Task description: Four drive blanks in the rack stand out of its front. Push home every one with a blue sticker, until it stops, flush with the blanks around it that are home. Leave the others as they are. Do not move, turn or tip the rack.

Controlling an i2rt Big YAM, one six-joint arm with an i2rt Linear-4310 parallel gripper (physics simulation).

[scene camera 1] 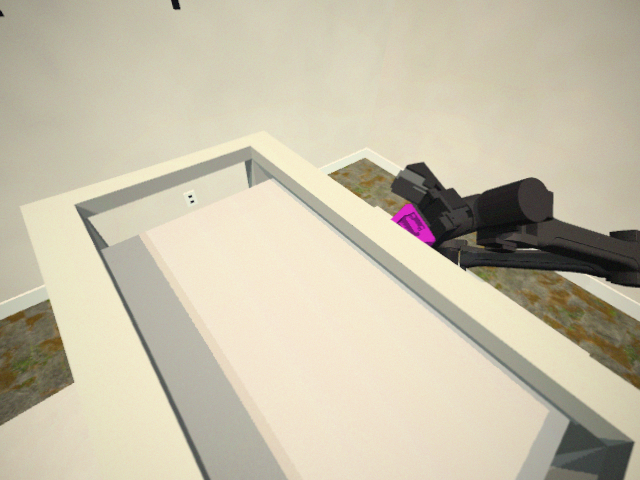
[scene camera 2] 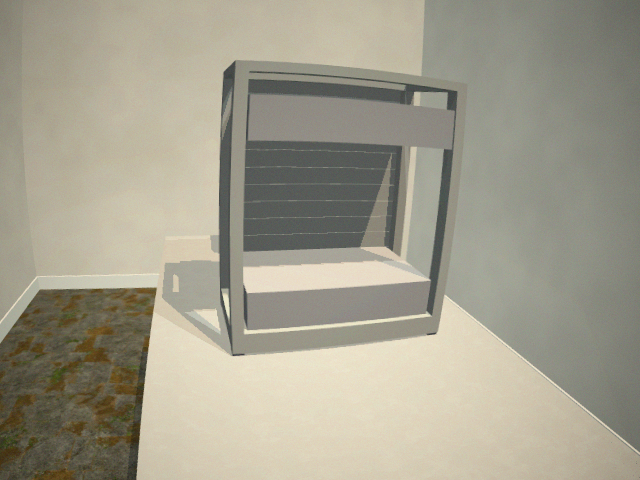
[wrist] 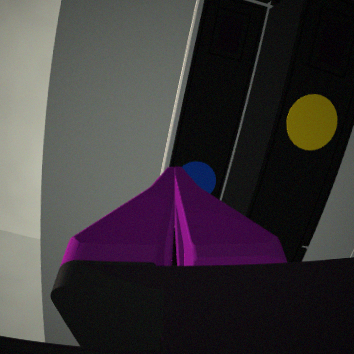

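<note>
The rack (scene camera 1: pixel 56 289) (scene camera 2: pixel 237 206) stands upright on the table. Neither scene view shows its front faces. In the wrist view, a dark blank (wrist: pixel 220 75) with a blue sticker (wrist: pixel 205 177) has thin light lines along both long sides. Beside it on the right, a dark blank (wrist: pixel 285 200) with a yellow sticker (wrist: pixel 312 122) looks nearer to the camera; its dark side face shows between them. My magenta gripper (wrist: pixel 174 177) (scene camera 1: pixel 400 219) is shut and empty. Its tip overlaps the blue sticker's lower left; contact cannot be told. The other standing-out blanks cannot be made out.
A grey surface (wrist: pixel 110 100) lies left of the blue-stickered blank in the wrist view. The black arm (scene camera 1: pixel 568 242) reaches in from the right, beyond the rack's far edge. The rack stands on a pale table (scene camera 2: pixel 361 413), with a patterned floor (scene camera 2: pixel 67 387) to the left.
</note>
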